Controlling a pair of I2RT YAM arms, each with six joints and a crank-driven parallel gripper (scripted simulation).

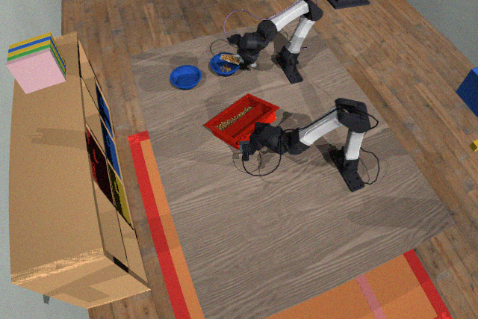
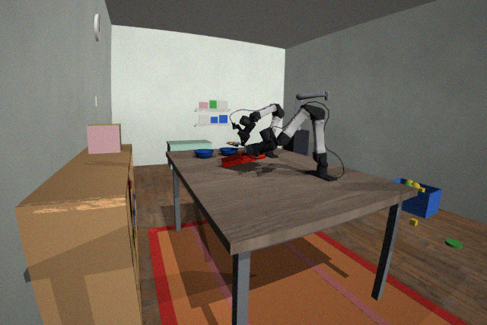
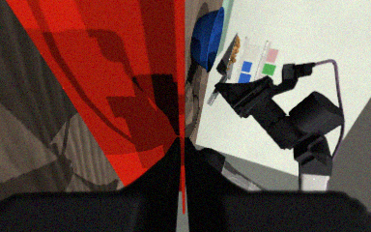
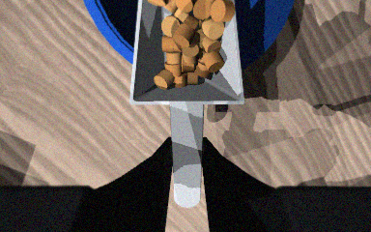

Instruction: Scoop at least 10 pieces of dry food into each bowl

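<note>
Right now the red box is 40 mm ahead of my left hand, 80 mm to the right of it and 50 mm below it. Also, from my left hand: grey scoop 50 mm behind, 420 mm to the right, 30 mm below.
</note>
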